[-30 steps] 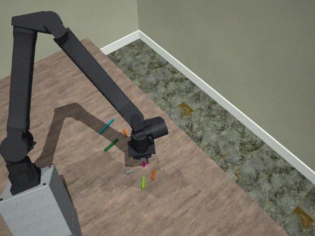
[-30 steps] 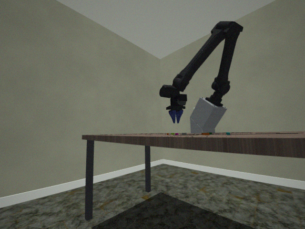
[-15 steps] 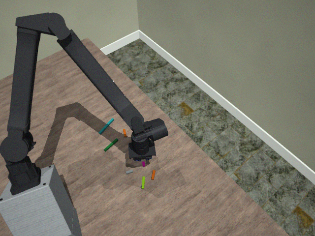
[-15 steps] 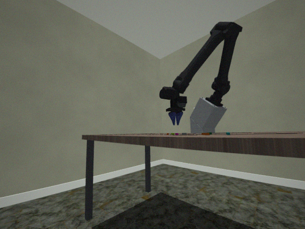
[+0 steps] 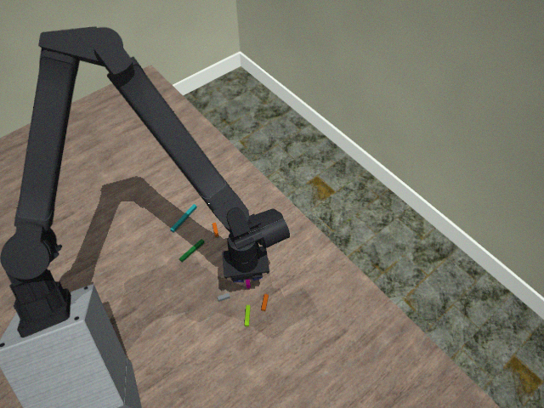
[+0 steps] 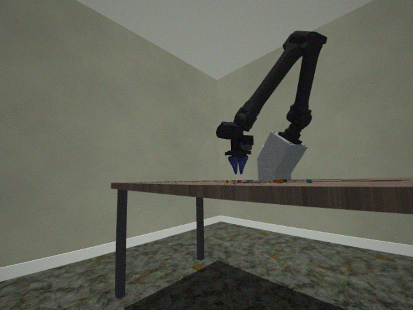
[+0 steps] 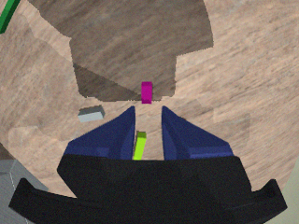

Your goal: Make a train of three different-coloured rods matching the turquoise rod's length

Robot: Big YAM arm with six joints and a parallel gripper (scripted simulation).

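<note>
Right now my hand is 4 cm above the magenta rod. From my hand the other things lie so: lime rod 4 cm behind, 7 cm to the right, 4 cm below; then grey rod 7 cm behind, 4 cm below; then green rod 9 cm behind, 16 cm to the left, 4 cm below.
</note>
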